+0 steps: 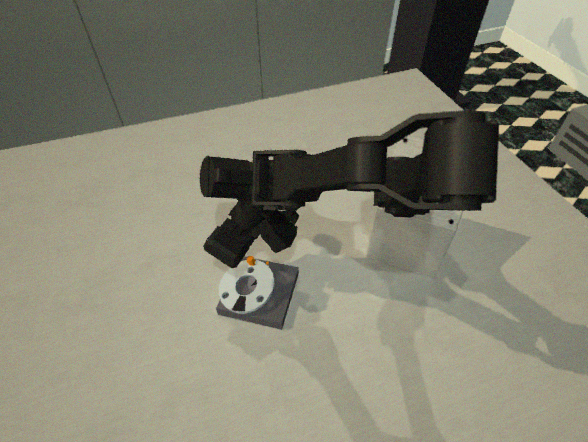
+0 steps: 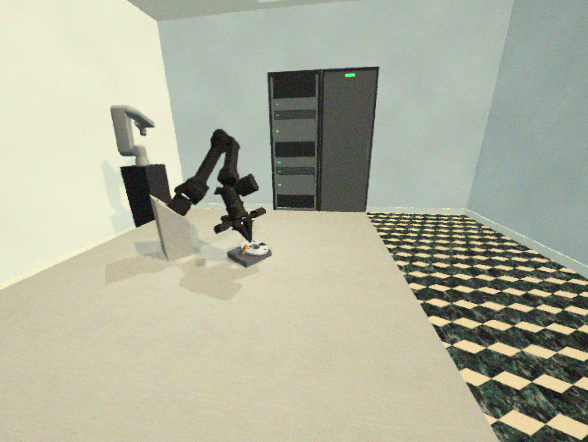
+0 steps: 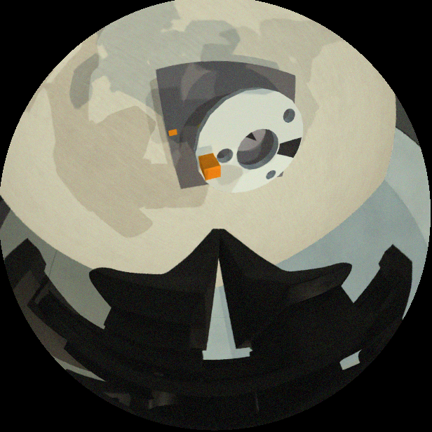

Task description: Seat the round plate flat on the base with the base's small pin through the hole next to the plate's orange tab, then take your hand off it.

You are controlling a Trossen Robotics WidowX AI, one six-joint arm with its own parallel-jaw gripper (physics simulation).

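Frame: origin at the arm's base, x ahead, y left, z up, level; centimetres.
Seen in the pictures: gripper, fingertip midpoint: [image 2: 250, 242]; arm's base, origin of the base link: [image 2: 175, 211].
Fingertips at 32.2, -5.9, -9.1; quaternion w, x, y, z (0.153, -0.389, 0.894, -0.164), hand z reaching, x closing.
Note:
Offsets run from my fingertips to a thing's top centre, as dx, dy, dz. "spot": to the spot under its first point. Level surfaces: height alone.
The round white plate @(-0.7, +6.0, -2.3) [image 1: 231, 280] [image 2: 254, 251] [image 3: 225, 120] lies over the dark square base @(-3.1, +6.0, -5.0) [image 1: 287, 295] [image 2: 245, 259] [image 3: 175, 100], off-centre and overhanging one side. Whether it is fully flat is hard to tell. Its orange tab @(-3.0, +2.2, -2.3) [image 1: 251, 260] [image 2: 245, 246] [image 3: 209, 166] stands beside a small hole, near one base edge. A small orange mark @(spot: -6.3, +1.4, -6.6) [image 1: 267, 263] [image 3: 172, 132] shows on the base, apart from the tab. The small pin cannot be made out. My gripper [image 2: 250, 240] [image 3: 217, 234] is shut and empty, its tips close to the plate's edge at the tab side; contact is unclear.
A pale upright panel [image 2: 172, 232] stands on the table @(dz -9.1) [image 1: 125, 350] [image 2: 300, 350] near the arm's base. A dark pedestal [image 2: 145, 192] with a grey device [image 2: 122, 130] and a dark server cabinet [image 2: 345, 145] stand beyond the table.

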